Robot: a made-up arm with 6 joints.
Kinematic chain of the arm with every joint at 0, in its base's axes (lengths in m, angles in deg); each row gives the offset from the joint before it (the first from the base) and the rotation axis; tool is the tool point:
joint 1: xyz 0 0 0.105 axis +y
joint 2: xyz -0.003 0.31 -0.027 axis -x
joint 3: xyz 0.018 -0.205 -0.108 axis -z
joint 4: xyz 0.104 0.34 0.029 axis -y
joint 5: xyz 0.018 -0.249 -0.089 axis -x
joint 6: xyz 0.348 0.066 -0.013 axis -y
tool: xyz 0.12 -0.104 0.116
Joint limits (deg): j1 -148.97..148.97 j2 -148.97..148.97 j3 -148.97..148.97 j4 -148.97..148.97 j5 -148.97..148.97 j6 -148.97..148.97
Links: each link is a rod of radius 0.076 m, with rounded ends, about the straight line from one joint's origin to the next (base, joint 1, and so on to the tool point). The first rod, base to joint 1, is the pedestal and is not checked.
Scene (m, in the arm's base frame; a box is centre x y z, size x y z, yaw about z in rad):
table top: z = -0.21
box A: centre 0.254 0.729 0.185 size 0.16 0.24 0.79 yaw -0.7
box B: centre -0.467 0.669 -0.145 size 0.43 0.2 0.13 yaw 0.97
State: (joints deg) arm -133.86 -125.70 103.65 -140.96 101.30 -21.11
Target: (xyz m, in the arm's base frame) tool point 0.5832 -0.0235 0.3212
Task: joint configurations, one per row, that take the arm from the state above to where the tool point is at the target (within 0.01 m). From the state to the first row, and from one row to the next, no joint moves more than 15 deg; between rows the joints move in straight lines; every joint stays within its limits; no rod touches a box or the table.
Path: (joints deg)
1: -133.09 -112.43 106.23 -141.96 99.78 -21.81
2: -132.32 -99.17 108.81 -142.96 98.26 -22.50
3: -131.55 -85.90 111.40 -143.96 96.74 -23.20
4: -130.78 -72.63 113.98 -144.96 95.22 -23.89
5: -130.00 -59.36 116.56 -145.97 93.70 -24.59
6: -129.23 -46.10 119.14 -146.97 92.17 -25.29
7: -128.46 -32.83 121.73 -147.97 90.65 -25.98
8: -127.69 -19.56 124.31 -148.97 89.13 -26.68
9: -120.23 -15.53 125.79 -134.58 88.61 -19.46
10: -112.76 -11.50 127.28 -120.18 88.09 -12.25
11: -105.30 -7.46 128.76 -105.79 87.56 -5.03
12: -97.84 -3.43 130.24 -91.39 87.04 2.18

